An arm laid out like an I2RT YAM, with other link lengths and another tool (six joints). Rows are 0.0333 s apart.
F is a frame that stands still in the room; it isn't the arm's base.
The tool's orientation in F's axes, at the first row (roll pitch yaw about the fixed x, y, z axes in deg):
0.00 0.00 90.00
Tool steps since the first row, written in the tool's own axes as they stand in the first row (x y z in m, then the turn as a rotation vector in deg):
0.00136 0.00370 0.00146 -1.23 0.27 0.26
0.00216 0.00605 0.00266 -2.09 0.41 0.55
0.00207 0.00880 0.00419 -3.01 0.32 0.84
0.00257 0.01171 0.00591 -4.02 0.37 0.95
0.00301 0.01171 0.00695 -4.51 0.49 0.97
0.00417 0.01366 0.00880 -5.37 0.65 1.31
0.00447 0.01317 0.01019 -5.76 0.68 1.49
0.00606 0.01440 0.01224 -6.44 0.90 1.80
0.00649 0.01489 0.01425 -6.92 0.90 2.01
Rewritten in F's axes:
-0.00370 0.00136 0.00146 -0.27 -1.23 0.26
-0.00605 0.00216 0.00266 -0.41 -2.09 0.55
-0.00880 0.00207 0.00419 -0.32 -3.01 0.84
-0.01171 0.00257 0.00591 -0.37 -4.02 0.95
-0.01171 0.00301 0.00695 -0.49 -4.51 0.97
-0.01366 0.00417 0.00880 -0.65 -5.37 1.31
-0.01317 0.00447 0.01019 -0.68 -5.76 1.49
-0.01440 0.00606 0.01224 -0.90 -6.44 1.80
-0.01489 0.00649 0.01425 -0.90 -6.92 2.01

